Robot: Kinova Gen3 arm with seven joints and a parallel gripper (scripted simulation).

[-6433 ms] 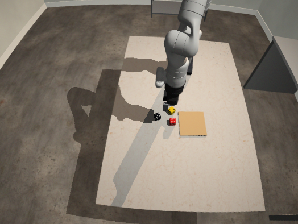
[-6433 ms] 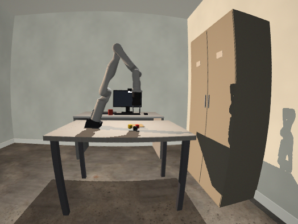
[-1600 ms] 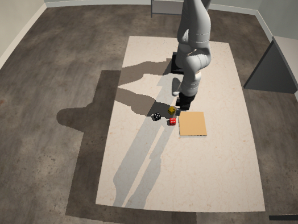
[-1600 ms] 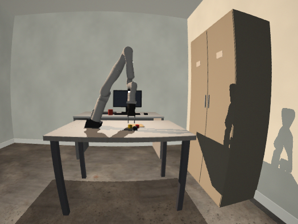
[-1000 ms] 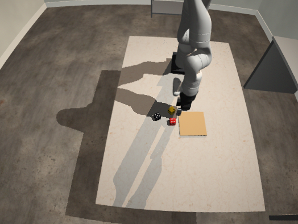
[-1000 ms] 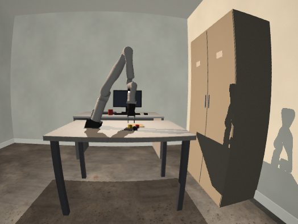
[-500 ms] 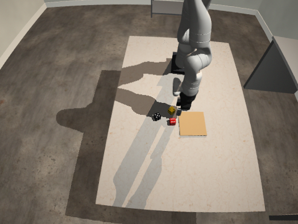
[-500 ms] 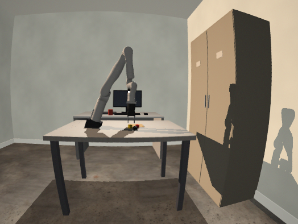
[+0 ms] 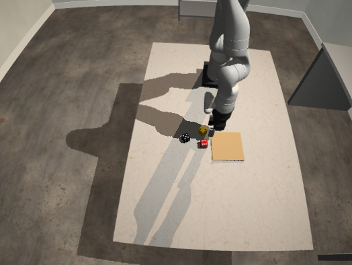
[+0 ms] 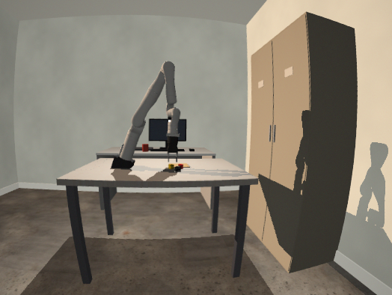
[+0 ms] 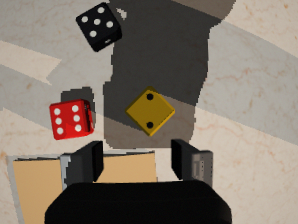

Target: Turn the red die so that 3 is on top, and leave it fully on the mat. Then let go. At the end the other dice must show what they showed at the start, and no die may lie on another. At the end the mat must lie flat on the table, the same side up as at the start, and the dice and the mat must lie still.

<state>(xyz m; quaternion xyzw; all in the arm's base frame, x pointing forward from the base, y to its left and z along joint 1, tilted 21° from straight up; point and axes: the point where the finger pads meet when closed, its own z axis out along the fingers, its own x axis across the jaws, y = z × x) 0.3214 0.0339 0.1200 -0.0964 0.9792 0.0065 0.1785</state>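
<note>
My hand is 4 cm above the yellow die and 3 cm to the left of it. Round my hand: tan mat 9 cm to the left, 6 cm below, 3 cm ahead; then red die 6 cm ahead, 4 cm below, 1 cm to the right; then black die 10 cm to the right, 5 cm ahead, 4 cm below.
</note>
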